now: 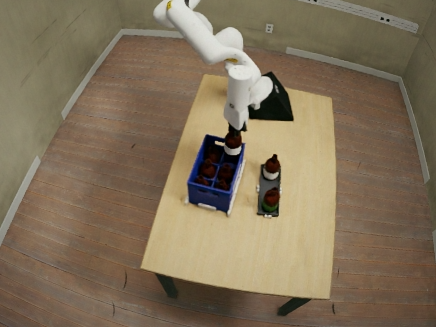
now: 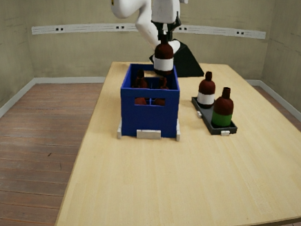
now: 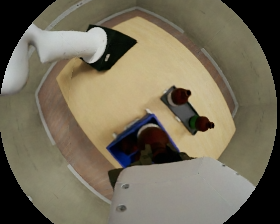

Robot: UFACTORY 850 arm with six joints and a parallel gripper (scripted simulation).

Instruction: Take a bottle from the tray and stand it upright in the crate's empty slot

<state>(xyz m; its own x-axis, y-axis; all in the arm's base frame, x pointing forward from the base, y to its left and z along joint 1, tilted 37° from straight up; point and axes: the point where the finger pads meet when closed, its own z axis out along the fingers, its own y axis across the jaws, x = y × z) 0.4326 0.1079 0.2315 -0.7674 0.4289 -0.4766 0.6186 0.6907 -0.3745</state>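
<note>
My hand is 220 mm above the blue crate, 90 mm short of it and 50 mm to the left of it. Also, from my hand: dark tray: 290 mm below, 210 mm to the left, 70 mm ahead.
</note>
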